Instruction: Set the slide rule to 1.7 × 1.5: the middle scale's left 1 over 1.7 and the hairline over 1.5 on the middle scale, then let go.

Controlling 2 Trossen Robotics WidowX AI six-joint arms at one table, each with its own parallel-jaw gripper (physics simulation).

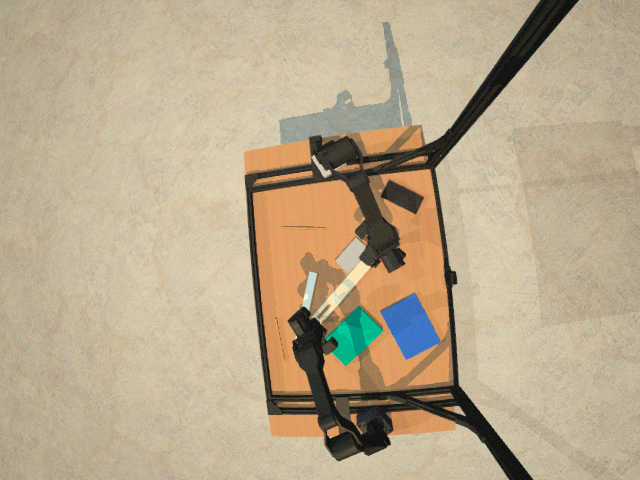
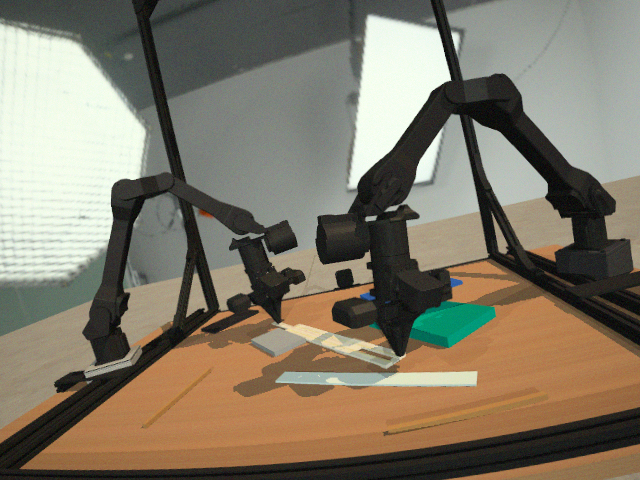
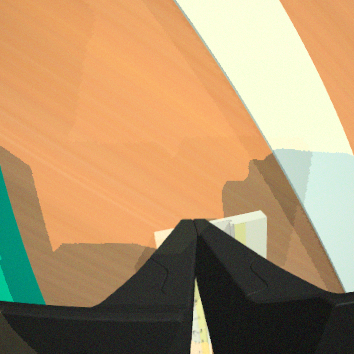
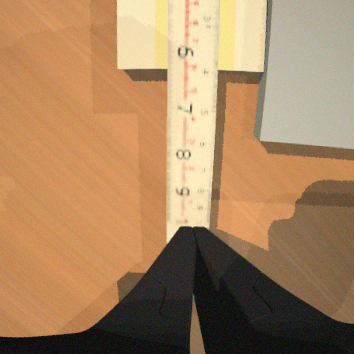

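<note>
The slide rule (image 1: 343, 288) (image 2: 337, 344) lies slantwise in the middle of the table. Its cream body (image 4: 140, 35) (image 3: 250, 230) has yellow stripes. The numbered middle slide (image 4: 191, 140) sticks out of one end and shows 6 to 9. My right gripper (image 1: 370, 260) (image 2: 276, 318) (image 4: 190, 237) is shut and empty, with its tips against the tip of that slide. My left gripper (image 1: 311, 315) (image 2: 398, 351) (image 3: 191, 230) is shut and empty, with its tips down on the other end of the rule. The fingers hide the scales there.
A long pale strip (image 1: 310, 290) (image 2: 375, 378) (image 3: 281, 88) lies beside the rule. A grey block (image 1: 350, 254) (image 2: 277, 341) (image 4: 309, 70) lies by the right gripper. A teal block (image 1: 355, 335) (image 2: 451, 324) (image 3: 14, 263) and a blue block (image 1: 410, 325) lie near the left gripper. A black plate (image 1: 403, 196) and two thin sticks (image 2: 175, 397) (image 2: 466, 413) lie farther out.
</note>
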